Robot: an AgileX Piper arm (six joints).
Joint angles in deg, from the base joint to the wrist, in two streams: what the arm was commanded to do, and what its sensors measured. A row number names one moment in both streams.
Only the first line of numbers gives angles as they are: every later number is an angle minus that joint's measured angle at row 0.
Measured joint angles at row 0: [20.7, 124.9, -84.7, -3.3, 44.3, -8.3]
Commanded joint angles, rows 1 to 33: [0.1, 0.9, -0.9, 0.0, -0.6, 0.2]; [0.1, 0.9, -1.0, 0.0, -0.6, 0.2]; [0.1, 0.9, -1.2, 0.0, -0.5, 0.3]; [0.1, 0.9, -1.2, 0.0, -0.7, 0.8]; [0.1, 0.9, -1.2, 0.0, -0.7, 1.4]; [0.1, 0.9, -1.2, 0.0, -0.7, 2.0]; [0.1, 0.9, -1.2, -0.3, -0.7, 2.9]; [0.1, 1.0, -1.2, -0.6, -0.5, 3.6]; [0.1, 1.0, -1.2, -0.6, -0.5, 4.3]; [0.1, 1.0, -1.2, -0.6, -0.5, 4.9]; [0.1, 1.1, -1.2, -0.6, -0.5, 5.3]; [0.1, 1.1, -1.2, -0.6, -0.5, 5.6]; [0.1, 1.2, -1.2, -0.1, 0.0, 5.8]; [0.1, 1.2, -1.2, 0.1, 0.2, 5.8]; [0.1, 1.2, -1.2, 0.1, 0.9, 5.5]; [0.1, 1.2, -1.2, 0.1, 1.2, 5.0]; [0.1, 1.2, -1.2, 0.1, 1.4, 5.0]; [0.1, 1.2, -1.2, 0.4, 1.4, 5.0]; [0.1, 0.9, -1.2, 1.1, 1.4, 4.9]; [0.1, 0.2, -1.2, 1.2, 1.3, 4.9]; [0.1, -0.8, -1.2, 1.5, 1.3, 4.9]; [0.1, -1.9, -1.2, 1.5, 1.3, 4.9]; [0.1, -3.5, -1.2, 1.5, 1.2, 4.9]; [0.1, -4.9, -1.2, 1.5, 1.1, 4.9]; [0.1, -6.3, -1.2, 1.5, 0.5, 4.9]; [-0.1, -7.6, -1.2, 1.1, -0.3, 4.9]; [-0.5, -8.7, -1.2, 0.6, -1.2, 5.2]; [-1.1, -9.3, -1.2, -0.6, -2.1, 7.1]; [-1.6, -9.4, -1.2, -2.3, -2.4, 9.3]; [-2.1, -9.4, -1.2, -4.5, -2.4, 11.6]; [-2.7, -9.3, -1.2, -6.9, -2.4, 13.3]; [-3.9, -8.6, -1.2, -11.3, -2.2, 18.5]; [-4.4, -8.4, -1.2, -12.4, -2.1, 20.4]
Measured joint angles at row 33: [-2.2, -9.0, -1.3, -5.8, -1.9, 12.6]
